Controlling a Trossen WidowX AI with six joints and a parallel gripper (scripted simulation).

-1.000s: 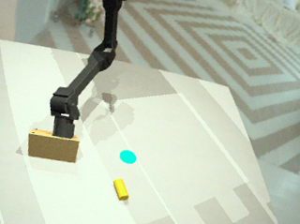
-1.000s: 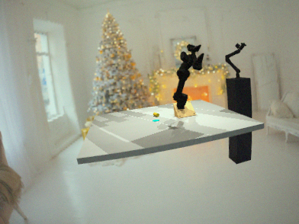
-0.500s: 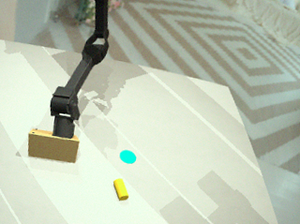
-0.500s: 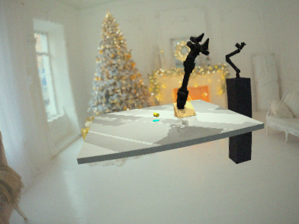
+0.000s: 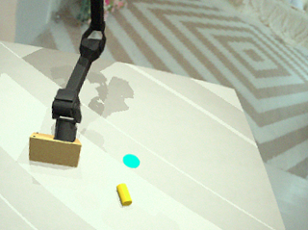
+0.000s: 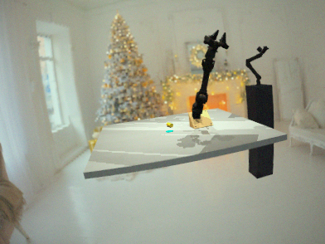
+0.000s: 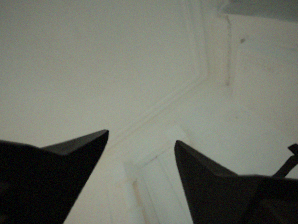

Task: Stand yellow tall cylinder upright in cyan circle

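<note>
Now: the yellow tall cylinder 35 cm ahead of my gripper tip, 55 cm to the right of it and 69 cm below it. The rest, counted from my gripper tip: cyan circle 38 cm ahead, 39 cm to the right, 71 cm below.
</note>
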